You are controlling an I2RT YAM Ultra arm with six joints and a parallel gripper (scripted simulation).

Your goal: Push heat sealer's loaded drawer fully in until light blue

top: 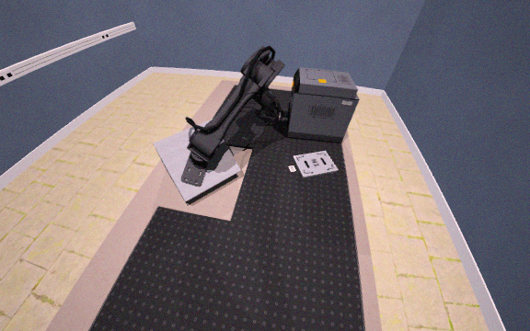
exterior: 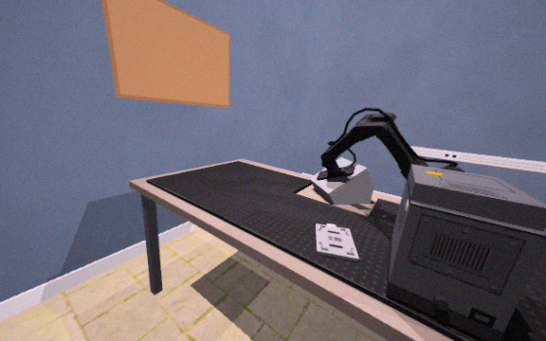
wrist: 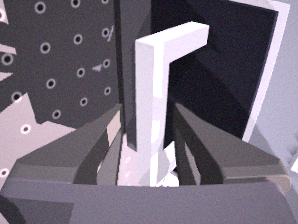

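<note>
Now: hand 10 cm short of the sealer drawer, 1 cm to the left of it and 1 cm above it. The rest, counted from my hand: white tag 29 cm to the right, 7 cm below, 4 cm ahead.
</note>
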